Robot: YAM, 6 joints.
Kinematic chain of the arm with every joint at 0, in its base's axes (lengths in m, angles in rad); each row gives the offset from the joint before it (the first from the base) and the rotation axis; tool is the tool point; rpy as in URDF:
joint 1: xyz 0 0 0.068 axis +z
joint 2: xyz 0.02 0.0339 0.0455 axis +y
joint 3: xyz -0.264 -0.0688 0 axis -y
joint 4: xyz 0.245 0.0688 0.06 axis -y
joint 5: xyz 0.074 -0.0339 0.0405 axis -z
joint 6: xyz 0.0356 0 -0.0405 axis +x
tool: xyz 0 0 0 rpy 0 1.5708 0
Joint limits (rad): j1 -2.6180..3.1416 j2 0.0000..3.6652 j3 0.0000..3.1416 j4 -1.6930..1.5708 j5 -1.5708..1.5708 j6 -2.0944..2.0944
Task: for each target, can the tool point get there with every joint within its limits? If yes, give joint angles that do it. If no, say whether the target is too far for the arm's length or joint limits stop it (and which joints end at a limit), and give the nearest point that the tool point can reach.
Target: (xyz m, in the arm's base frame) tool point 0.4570 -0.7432 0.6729
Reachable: no: too far | nearest point 0.2846 -0.4628 0.4569 | short by 0.394 m
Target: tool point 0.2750 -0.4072 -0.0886
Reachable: yes | joints -0.9908 3.1429 2.5123 -1.1804 -0.1945 -1.0858
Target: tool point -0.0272 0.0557 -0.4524
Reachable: no: joint limits stop it (at a limit: joint 2) | nearest point -0.0464 0.0949 -0.3509 | short by 0.110 m
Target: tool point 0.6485 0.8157 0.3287
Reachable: no: too far | nearest point 0.3936 0.4950 0.2424 | short by 0.419 m
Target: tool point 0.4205 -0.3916 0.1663
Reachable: yes | joints -0.8073 2.7875 2.6617 -0.7579 -1.1855 0.6212
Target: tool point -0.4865 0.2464 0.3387
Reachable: yes | joints 2.6424 2.4264 2.0967 1.1158 -0.4846 -1.4905
